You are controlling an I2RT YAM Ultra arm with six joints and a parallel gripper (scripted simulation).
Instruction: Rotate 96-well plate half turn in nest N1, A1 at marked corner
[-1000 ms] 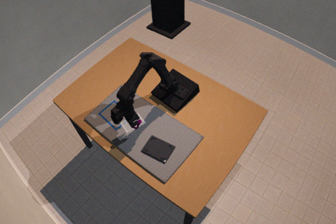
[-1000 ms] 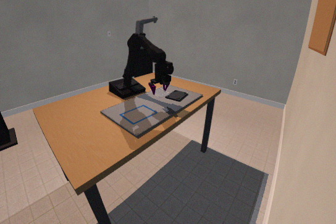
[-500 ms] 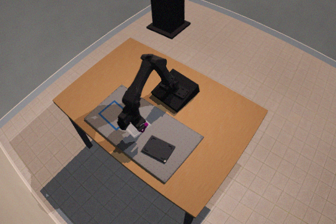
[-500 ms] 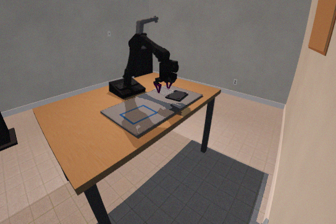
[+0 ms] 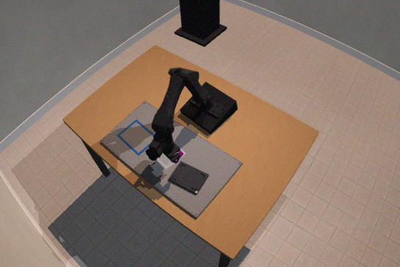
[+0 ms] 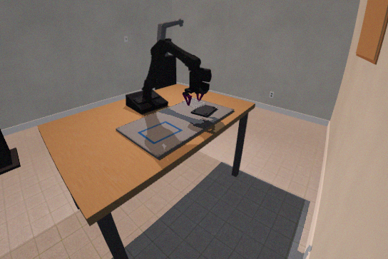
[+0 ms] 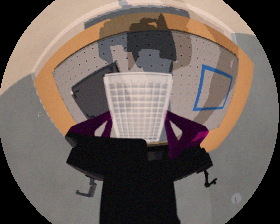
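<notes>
Now: the dark plate nest N1 11 cm to the left of my hand, 9 cm below it and 1 cm ahead of it. Also, from my hand: white A1 label: 19 cm to the left, 8 cm below, 5 cm ahead; white 96-well plate: right at my hand.
</notes>
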